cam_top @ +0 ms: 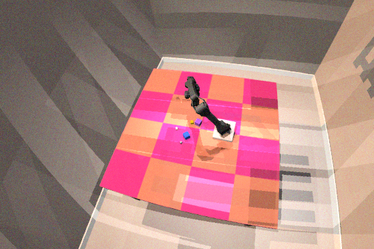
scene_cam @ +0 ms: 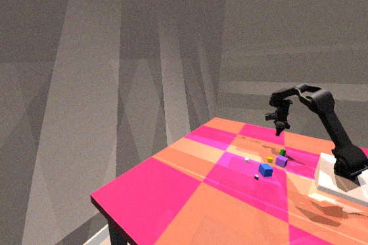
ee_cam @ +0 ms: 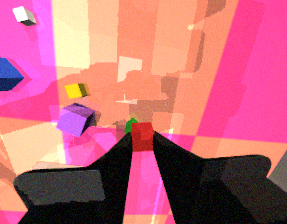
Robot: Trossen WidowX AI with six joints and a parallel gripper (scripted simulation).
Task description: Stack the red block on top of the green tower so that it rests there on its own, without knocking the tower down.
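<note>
The purple cube lies 5 cm behind my gripper tip, 11 cm to the left of it and 11 cm below it. Also, from my gripper tip: red block right at my gripper tip; blue cube 26 cm to the left, 11 cm below; yellow cube 12 cm to the left, 12 cm below.
</note>
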